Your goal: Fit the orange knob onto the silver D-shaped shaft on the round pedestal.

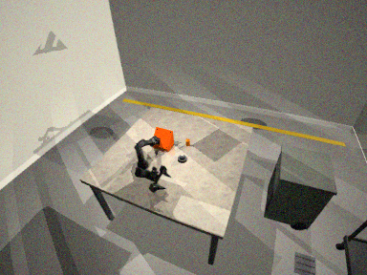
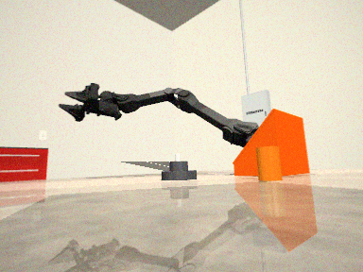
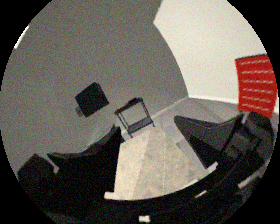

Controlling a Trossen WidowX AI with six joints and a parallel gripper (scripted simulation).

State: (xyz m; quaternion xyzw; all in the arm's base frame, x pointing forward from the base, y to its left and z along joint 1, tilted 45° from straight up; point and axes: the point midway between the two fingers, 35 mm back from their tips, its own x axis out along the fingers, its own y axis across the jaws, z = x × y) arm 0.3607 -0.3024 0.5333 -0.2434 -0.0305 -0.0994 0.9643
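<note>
My gripper tip is now 8 cm past the orange knob, 70 cm to the right of it and 24 cm above it. Also, from my gripper tip: round dark pedestal (7 cm behind, 49 cm to the left, 26 cm below).
</note>
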